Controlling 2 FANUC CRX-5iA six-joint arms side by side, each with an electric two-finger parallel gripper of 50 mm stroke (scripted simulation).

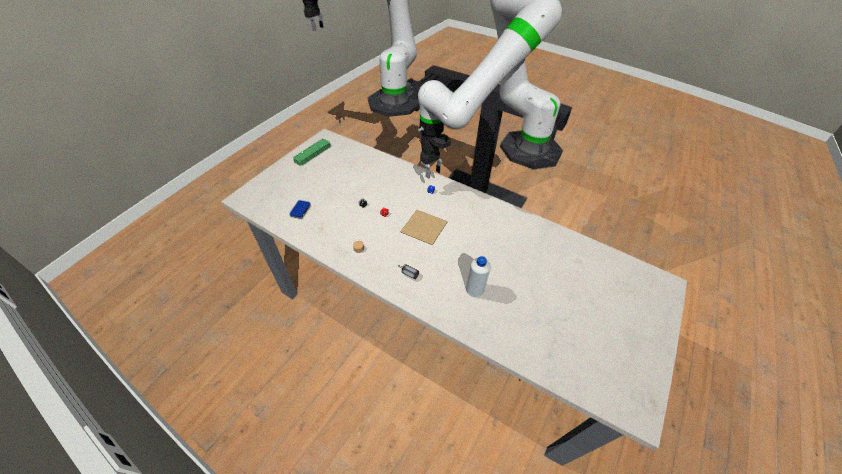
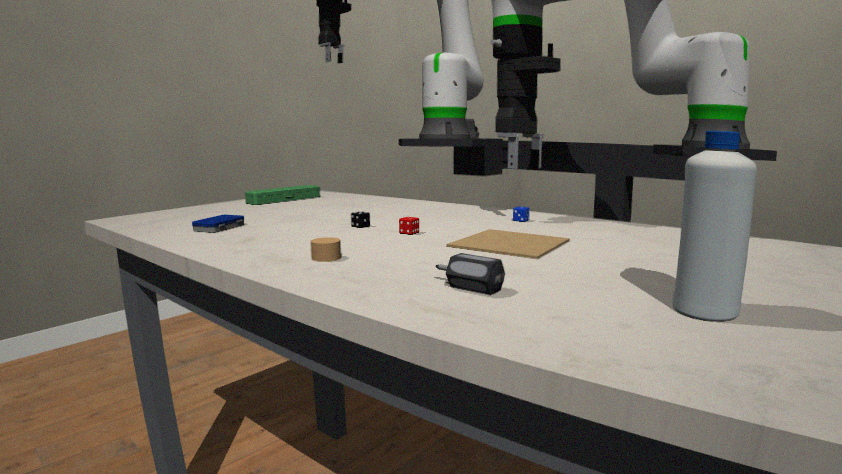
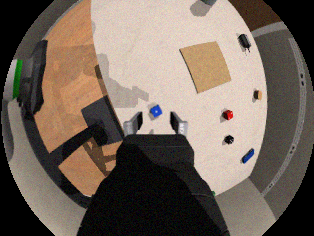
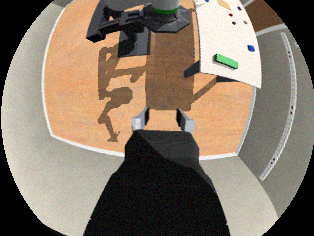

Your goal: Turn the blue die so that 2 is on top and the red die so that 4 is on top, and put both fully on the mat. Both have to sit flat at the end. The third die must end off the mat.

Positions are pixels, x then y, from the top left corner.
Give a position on a white bottle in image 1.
479, 270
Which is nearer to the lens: the tan mat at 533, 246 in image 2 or the white bottle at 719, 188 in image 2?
The white bottle.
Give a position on a tan mat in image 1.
425, 227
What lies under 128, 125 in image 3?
My left gripper.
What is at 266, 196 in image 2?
A green case.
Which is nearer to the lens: the tan mat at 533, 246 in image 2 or the dark screwdriver-like tool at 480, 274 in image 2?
The dark screwdriver-like tool.
